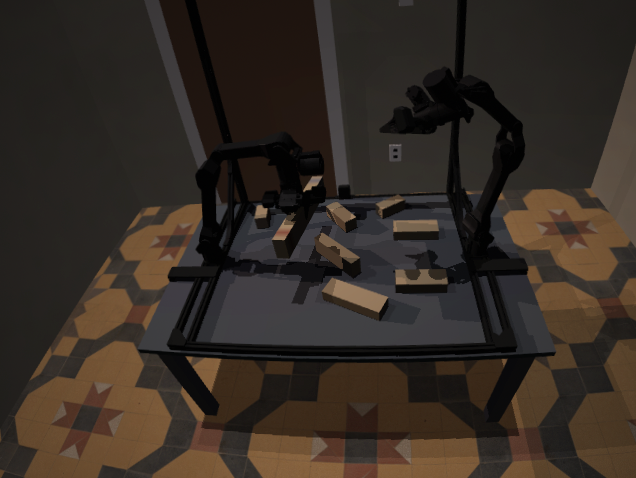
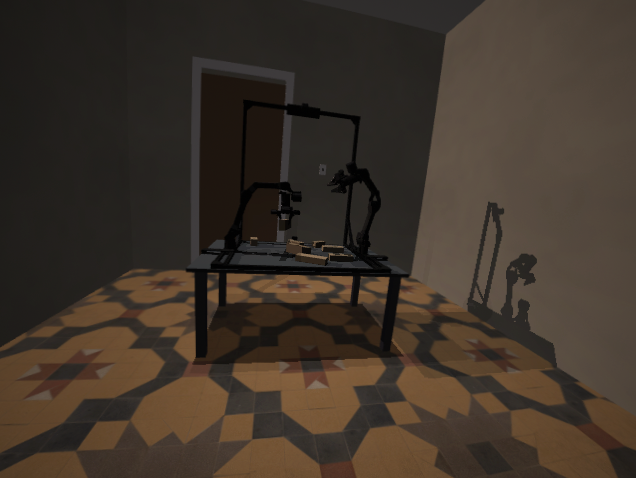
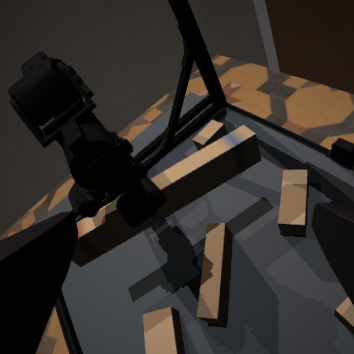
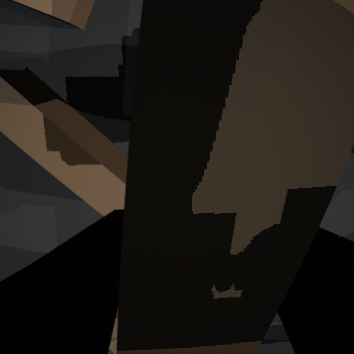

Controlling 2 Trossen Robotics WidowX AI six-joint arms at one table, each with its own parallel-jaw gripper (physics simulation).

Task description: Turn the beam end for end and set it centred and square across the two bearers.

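Seen in the pictures: left gripper, between the fingertips: (image 1: 388, 131) (image 2: 328, 188) (image 3: 196, 219); right gripper, between the fingertips: (image 1: 299, 219) (image 4: 187, 217); left arm's base, origin of its link: (image 1: 475, 251) (image 2: 362, 253); right arm's base, origin of its link: (image 1: 213, 258) (image 2: 229, 248).
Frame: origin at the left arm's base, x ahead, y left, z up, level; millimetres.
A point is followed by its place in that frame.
Note:
The beam (image 1: 288, 235) @[y 152, x 572, z 222 mm] (image 3: 200, 165) @[y -89, x 530, z 204 mm] (image 4: 274, 116) @[y 62, x 579, z 217 mm] is a long wooden bar with a red band at one end and a blue band at the other. My right gripper (image 1: 298, 205) (image 2: 286, 219) @[y 22, x 566, z 175 mm] (image 3: 147, 207) @[y 22, x 566, z 175 mm] is shut on it near its middle and holds it above the back left of the table, red end towards the front. The two bearers (image 1: 416, 229) @[y -100, x 192, z 19 mm] (image 1: 421, 280) @[y 142, x 200, z 19 mm] lie parallel at the right of the table, nothing on them. My left gripper (image 1: 393, 125) @[y -5, x 289, z 439 mm] (image 2: 338, 183) @[y -5, x 289, z 439 mm] is open and empty, high above the back right, well apart from the beam.
Several loose wooden blocks lie on the table: one (image 1: 355, 298) @[y 207, x 399, z 19 mm] (image 3: 159, 331) @[y 165, x 449, z 19 mm] near the front middle, one (image 1: 337, 253) @[y 38, x 460, z 43 mm] (image 3: 211, 270) @[y 14, x 460, z 44 mm] in the centre, two (image 1: 341, 215) @[y -185, x 459, z 28 mm] (image 1: 390, 205) @[y -239, x 276, z 25 mm] at the back, a small one (image 1: 261, 215) @[y -203, x 770, z 31 mm] (image 3: 208, 130) @[y -233, x 775, z 31 mm] at the back left. A black frame (image 1: 335, 351) @[y 378, x 449, z 1 mm] rims the table.

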